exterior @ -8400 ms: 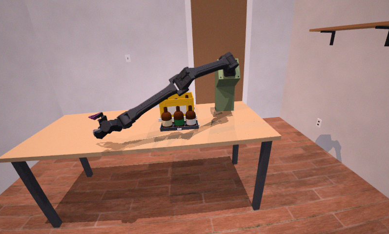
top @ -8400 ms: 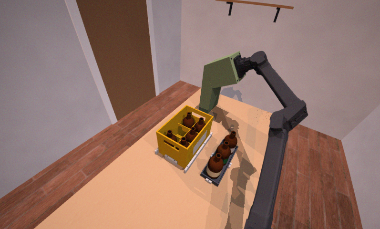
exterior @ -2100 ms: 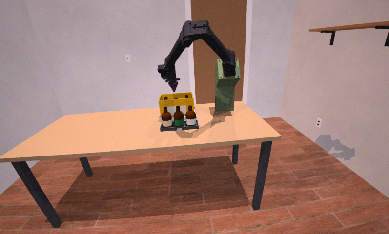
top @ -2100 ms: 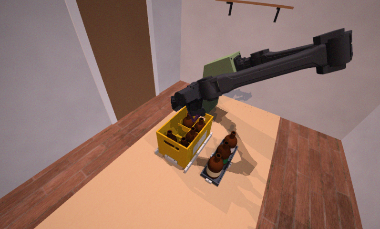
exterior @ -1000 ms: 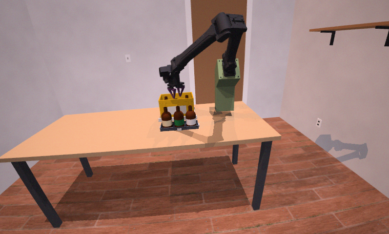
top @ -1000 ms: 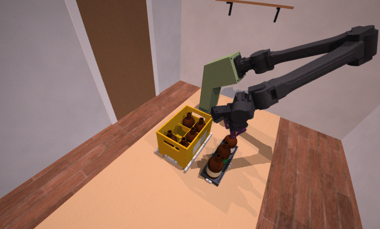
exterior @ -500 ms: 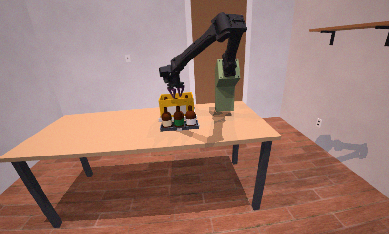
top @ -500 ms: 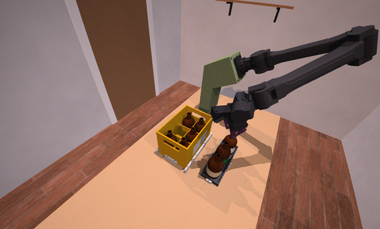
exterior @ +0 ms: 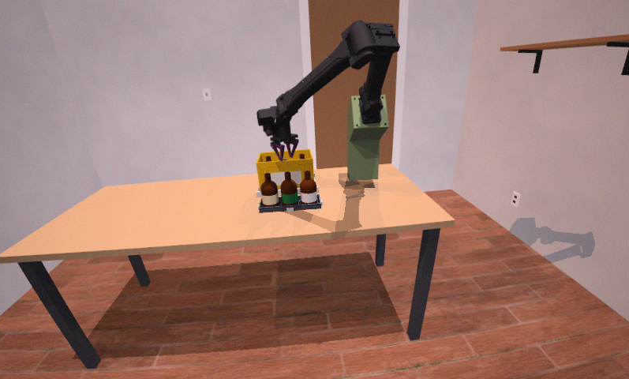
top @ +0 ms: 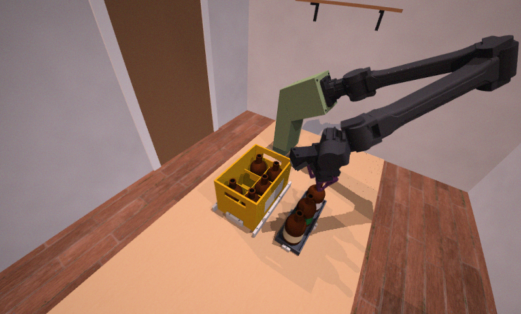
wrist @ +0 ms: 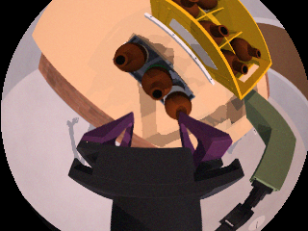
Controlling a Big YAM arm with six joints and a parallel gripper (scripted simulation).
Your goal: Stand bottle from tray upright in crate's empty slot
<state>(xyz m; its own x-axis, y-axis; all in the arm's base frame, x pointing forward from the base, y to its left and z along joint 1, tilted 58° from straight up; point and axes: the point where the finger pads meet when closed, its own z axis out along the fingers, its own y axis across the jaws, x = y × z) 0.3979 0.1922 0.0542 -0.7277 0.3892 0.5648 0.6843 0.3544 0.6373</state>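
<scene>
Now: hand 150 mm above the glass bottle. The rest, counted from my hand: dark tray (220 mm below); then yellow crate (20 mm ahead, 220 mm to the right, 150 mm below).
</scene>
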